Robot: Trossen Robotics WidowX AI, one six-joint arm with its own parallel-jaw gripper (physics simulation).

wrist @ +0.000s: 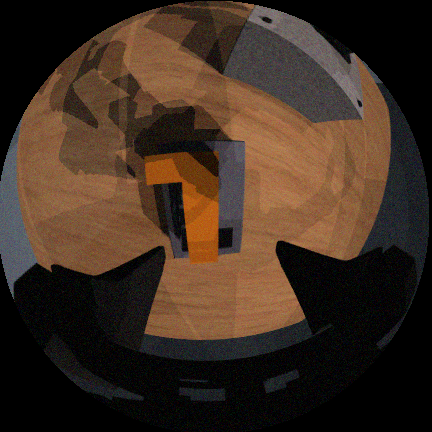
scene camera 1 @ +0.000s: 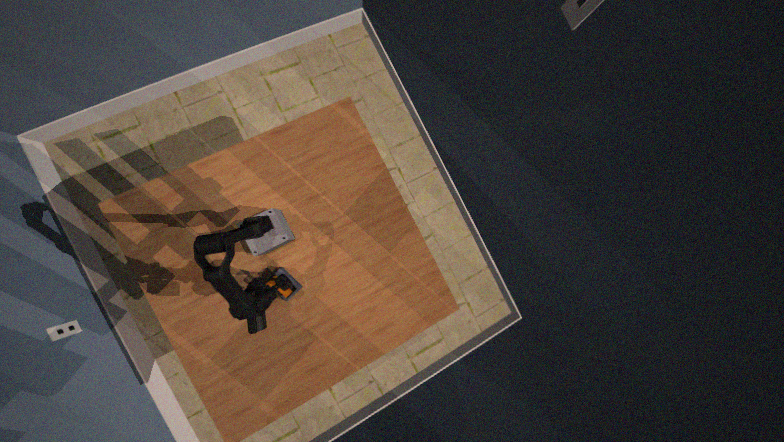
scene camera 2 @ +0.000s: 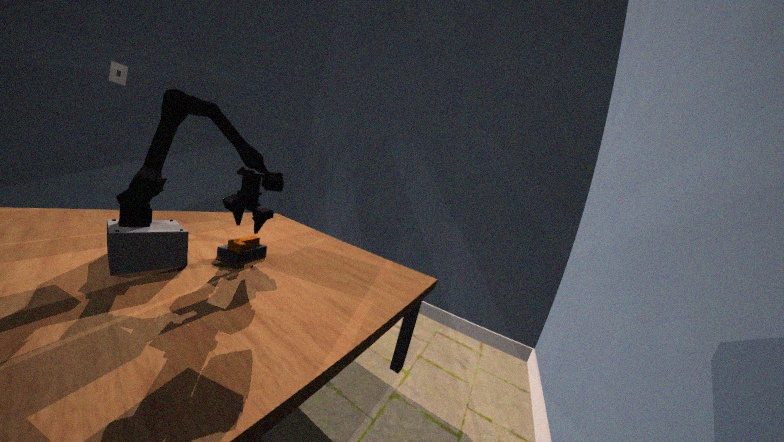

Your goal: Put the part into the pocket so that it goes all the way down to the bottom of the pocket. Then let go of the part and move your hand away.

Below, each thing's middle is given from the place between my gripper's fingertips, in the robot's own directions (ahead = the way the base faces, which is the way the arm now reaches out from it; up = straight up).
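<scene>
Orange part (wrist: 197,170): 5 cm below my hand, 3 cm to the right of it, 1 cm behind it. Dark pocket block (wrist: 231,153), likewise measured from my hand: 8 cm below, 1 cm to the right, 1 cm behind.
</scene>
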